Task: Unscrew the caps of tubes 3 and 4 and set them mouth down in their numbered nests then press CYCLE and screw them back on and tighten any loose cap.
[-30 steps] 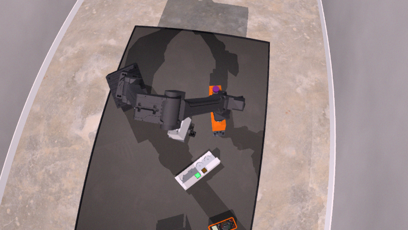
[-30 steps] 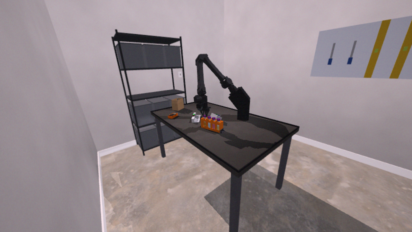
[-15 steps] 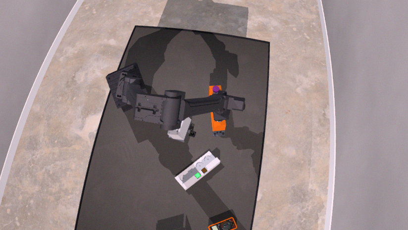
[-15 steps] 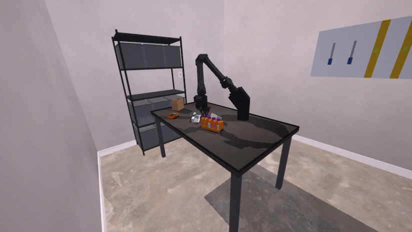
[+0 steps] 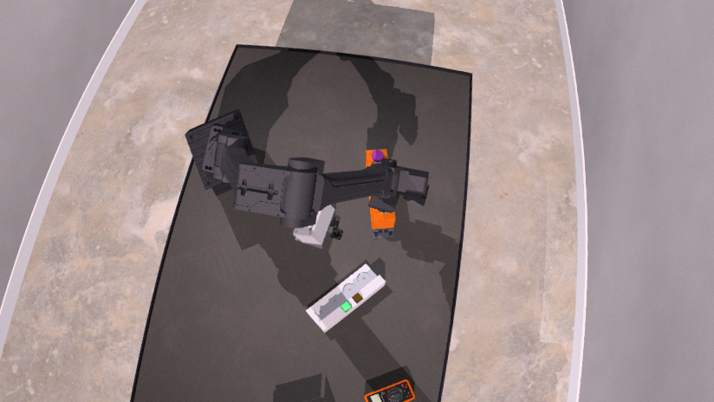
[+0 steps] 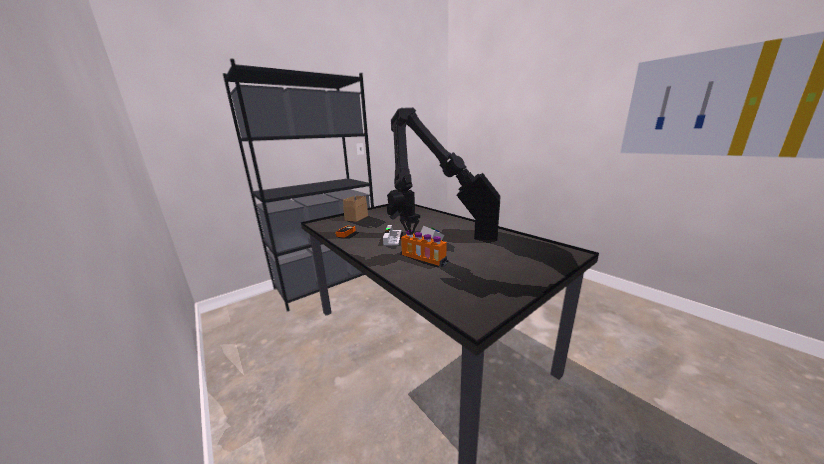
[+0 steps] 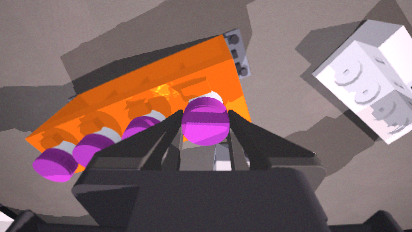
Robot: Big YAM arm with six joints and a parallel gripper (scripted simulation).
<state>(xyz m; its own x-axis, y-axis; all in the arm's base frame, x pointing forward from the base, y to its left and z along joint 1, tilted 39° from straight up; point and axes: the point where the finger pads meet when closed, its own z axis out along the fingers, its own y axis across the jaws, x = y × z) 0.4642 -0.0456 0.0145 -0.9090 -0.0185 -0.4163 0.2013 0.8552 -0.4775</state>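
The cap lies right at my hand. Round my hand: green key 220 mm behind, 50 mm to the right, 50 mm below; blue key 210 mm behind, 50 mm below; key housing 200 mm behind, 70 mm below, 30 mm to the right.
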